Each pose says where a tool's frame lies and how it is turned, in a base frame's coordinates. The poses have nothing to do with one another.
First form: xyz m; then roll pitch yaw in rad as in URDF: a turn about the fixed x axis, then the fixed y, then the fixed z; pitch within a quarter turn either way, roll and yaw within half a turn.
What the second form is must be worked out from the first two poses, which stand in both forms.
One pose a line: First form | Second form
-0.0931 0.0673 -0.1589 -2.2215 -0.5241 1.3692 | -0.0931 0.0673 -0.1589 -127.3 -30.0 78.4
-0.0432 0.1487 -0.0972 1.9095 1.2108 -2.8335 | -0.0432 0.1487 -0.0972 109.4 69.4 -162.3
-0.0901 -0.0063 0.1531 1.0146 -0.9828 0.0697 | -0.0901 -0.0063 0.1531 58.1 -56.3 4.0
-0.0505 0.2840 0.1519 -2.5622 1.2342 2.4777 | -0.0505 0.2840 0.1519 -146.8 70.7 142.0
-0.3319 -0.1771 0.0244 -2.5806 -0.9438 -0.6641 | -0.3319 -0.1771 0.0244 -147.9 -54.1 -38.1
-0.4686 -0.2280 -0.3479 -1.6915 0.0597 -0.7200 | -0.4686 -0.2280 -0.3479 -96.9 3.4 -41.3
